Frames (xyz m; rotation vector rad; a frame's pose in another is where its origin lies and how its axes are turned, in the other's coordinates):
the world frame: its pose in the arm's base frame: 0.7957 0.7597 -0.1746 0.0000 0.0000 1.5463
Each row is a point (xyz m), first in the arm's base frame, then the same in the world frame.
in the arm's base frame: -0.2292 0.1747 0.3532
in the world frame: -0.6099 1.0103 0.5278
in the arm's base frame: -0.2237 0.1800 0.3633
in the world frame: -0.6045 1.0049 0.5379
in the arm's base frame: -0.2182 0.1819 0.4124
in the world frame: -0.6025 0.9994 0.5870
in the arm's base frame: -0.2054 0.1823 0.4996
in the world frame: -0.6017 0.9867 0.6742
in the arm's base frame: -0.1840 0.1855 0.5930
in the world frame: -0.5980 0.9653 0.7676
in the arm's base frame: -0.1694 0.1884 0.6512
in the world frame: -0.5948 0.9508 0.8258
